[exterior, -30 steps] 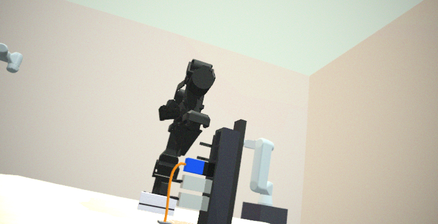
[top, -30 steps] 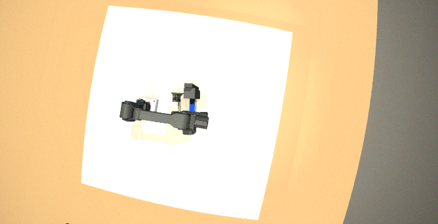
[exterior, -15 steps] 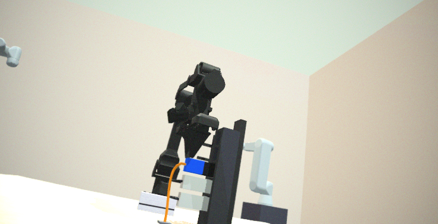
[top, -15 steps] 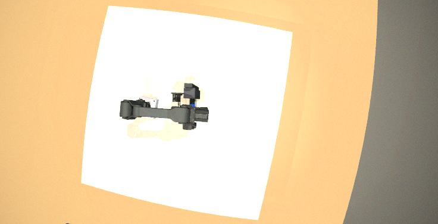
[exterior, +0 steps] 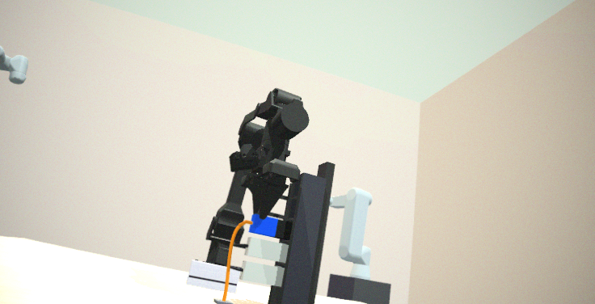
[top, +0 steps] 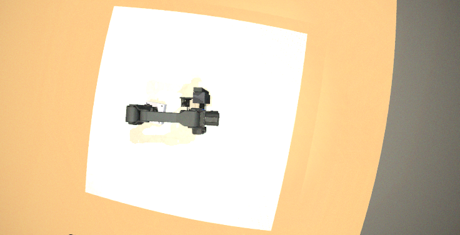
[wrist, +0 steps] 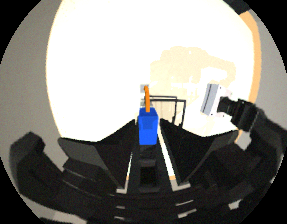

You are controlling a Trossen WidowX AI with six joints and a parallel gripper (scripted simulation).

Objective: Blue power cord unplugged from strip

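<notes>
Now: gripper tip 30 mm to the right of the blue plug. The rest, counted from my gripper tip: dark power strip: 100 mm to the left, 20 mm below.
</notes>
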